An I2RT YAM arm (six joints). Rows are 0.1 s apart.
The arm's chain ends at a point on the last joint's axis. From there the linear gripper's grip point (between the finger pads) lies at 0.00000 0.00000 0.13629 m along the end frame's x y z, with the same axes.
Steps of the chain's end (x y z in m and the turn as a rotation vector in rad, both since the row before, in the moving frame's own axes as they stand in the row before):
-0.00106, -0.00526, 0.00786, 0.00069, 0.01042, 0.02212
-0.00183, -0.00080, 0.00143, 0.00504, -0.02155, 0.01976
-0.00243, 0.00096, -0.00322, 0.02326, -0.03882, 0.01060
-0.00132, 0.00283, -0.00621, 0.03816, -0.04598, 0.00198
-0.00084, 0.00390, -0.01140, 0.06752, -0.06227, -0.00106
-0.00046, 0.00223, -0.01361, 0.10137, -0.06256, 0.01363
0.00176, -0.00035, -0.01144, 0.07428, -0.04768, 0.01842
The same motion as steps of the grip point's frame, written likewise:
0.00036, -0.00534, 0.00785, 0.00069, 0.01042, 0.02212
-0.00476, -0.00152, 0.00140, 0.00504, -0.02155, 0.01976
-0.00770, -0.00224, -0.00336, 0.02326, -0.03882, 0.01060
-0.00758, -0.00237, -0.00645, 0.03816, -0.04598, 0.00198
-0.00932, -0.00528, -0.01197, 0.06752, -0.06227, -0.00106
-0.00887, -0.01161, -0.01458, 0.10137, -0.06256, 0.01363
-0.00464, -0.01052, -0.01197, 0.07428, -0.04768, 0.01842

